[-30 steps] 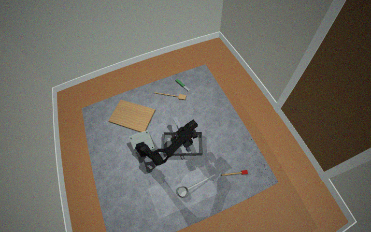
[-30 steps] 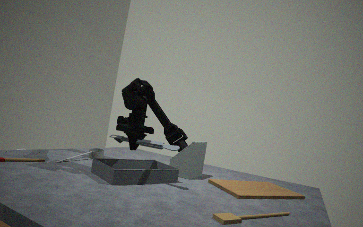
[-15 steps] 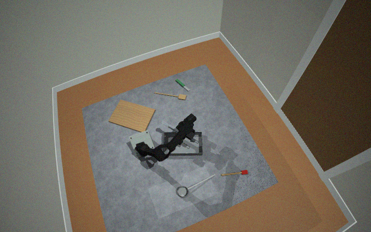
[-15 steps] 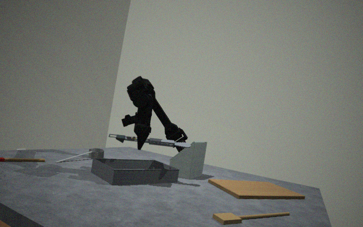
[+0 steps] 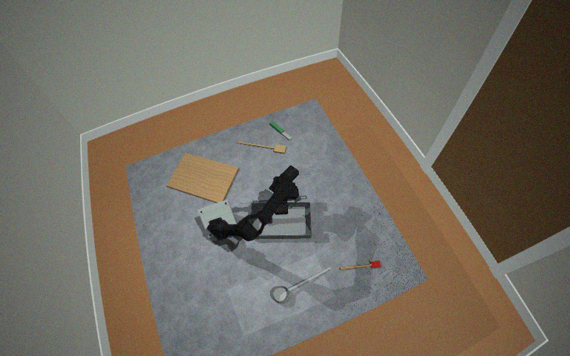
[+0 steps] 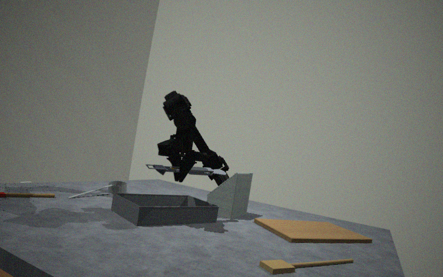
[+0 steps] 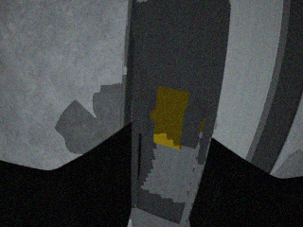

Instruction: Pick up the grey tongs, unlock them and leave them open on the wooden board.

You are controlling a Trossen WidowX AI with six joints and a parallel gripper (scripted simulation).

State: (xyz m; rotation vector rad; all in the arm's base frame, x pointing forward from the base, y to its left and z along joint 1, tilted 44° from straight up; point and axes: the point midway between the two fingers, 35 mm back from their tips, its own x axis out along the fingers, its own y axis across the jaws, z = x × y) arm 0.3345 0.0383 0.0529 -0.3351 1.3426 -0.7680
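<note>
Now: gripper tip 4 cm below the yellow lock piece, 2 cm short of it and 1 cm to the left of it. Round my gripper tip: red-headed spatula 42 cm to the right, 28 cm ahead, 12 cm below; roasting tin 10 cm below, 5 cm to the right, 3 cm behind; wooden board 37 cm to the left, 36 cm behind, 12 cm below.
</note>
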